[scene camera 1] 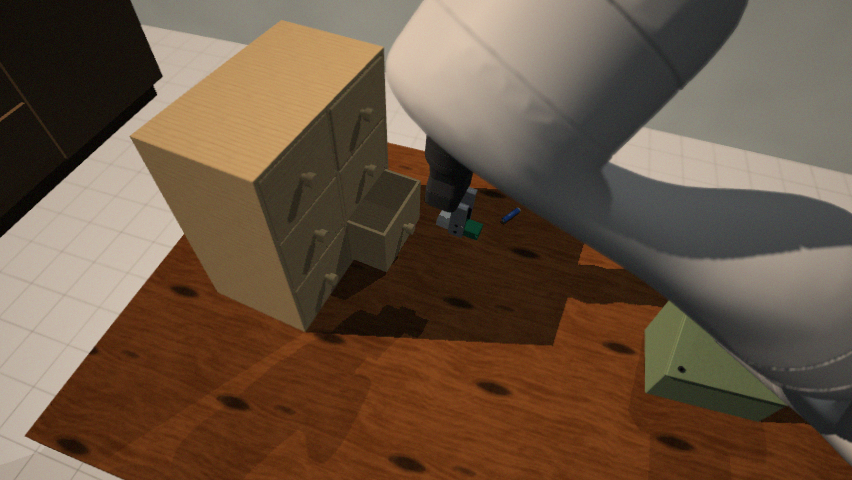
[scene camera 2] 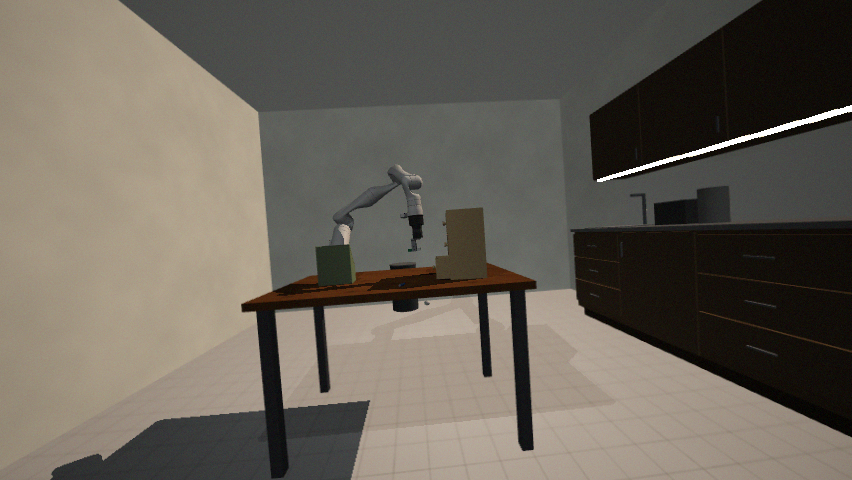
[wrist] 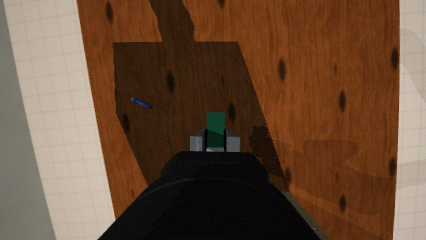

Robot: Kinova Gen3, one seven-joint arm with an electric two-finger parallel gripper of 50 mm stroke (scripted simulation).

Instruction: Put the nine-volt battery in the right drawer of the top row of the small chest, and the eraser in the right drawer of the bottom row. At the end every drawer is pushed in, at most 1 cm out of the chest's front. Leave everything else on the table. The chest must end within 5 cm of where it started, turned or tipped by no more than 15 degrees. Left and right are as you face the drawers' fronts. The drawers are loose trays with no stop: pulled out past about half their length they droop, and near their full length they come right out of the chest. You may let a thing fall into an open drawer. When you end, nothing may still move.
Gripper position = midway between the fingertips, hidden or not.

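Observation:
My gripper (scene camera 1: 458,227) (wrist: 215,136) is in sight. I see a small wooden chest (scene camera 1: 206,151) (scene camera 2: 466,237), and I see a drawer (scene camera 1: 378,228). There is also a drawer (scene camera 1: 356,112).

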